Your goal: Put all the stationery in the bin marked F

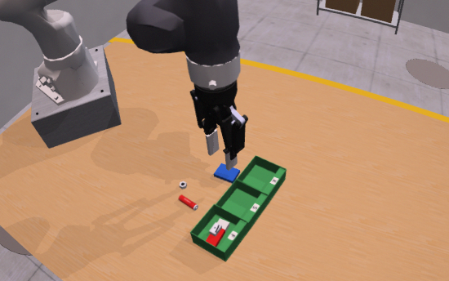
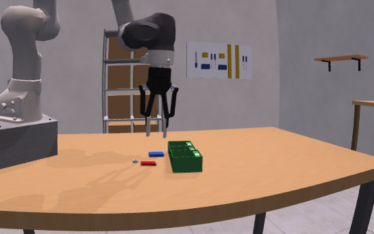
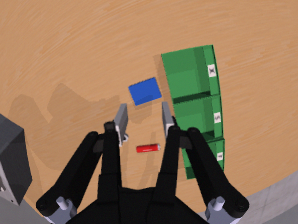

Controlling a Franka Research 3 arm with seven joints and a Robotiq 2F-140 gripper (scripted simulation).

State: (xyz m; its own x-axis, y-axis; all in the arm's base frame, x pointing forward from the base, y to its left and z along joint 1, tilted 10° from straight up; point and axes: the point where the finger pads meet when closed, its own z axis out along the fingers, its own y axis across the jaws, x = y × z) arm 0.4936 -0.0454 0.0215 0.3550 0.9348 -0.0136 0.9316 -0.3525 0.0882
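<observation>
The flat blue block lies 10 cm below my hand and 2 cm to the left of it. Round my hand: red cylinder: 10 cm to the right, 9 cm below, 4 cm behind; metal nut: 10 cm below, 8 cm behind, 6 cm to the right; green three-compartment bin: 8 cm below, 7 cm ahead, 6 cm to the right.
</observation>
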